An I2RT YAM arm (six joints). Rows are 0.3 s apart.
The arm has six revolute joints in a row. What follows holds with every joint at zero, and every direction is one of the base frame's. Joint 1 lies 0.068 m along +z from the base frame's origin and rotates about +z. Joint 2 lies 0.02 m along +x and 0.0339 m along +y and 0.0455 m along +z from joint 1 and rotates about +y. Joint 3 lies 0.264 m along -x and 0.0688 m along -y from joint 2 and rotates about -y. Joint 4 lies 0.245 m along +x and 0.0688 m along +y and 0.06 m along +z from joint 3 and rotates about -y. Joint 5 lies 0.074 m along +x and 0.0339 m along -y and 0.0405 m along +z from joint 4 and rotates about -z. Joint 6 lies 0.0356 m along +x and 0.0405 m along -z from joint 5 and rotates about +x. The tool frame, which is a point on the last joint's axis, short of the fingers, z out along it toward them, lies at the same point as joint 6; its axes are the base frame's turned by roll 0, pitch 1.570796 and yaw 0 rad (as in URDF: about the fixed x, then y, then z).
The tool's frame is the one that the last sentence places.
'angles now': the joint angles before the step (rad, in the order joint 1, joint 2, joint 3, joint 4, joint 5, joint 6). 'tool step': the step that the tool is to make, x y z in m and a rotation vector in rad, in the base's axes. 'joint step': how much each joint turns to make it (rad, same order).
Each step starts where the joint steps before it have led.
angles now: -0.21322 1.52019 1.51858 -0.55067 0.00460 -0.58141
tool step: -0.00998 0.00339 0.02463 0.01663 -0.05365 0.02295
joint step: 0.00000 -0.02760 0.05679 -0.03531 -0.03372 0.01229
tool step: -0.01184 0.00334 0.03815 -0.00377 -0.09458 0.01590
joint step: -0.00002 -0.01841 0.10733 -0.03219 -0.02148 0.00765
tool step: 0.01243 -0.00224 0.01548 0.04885 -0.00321 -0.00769
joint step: 0.00001 0.07798 0.14391 -0.07044 -0.01233 0.04753
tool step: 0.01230 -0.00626 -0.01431 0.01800 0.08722 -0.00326
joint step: -0.01071 0.05574 0.03127 -0.06487 -0.00608 -0.00451
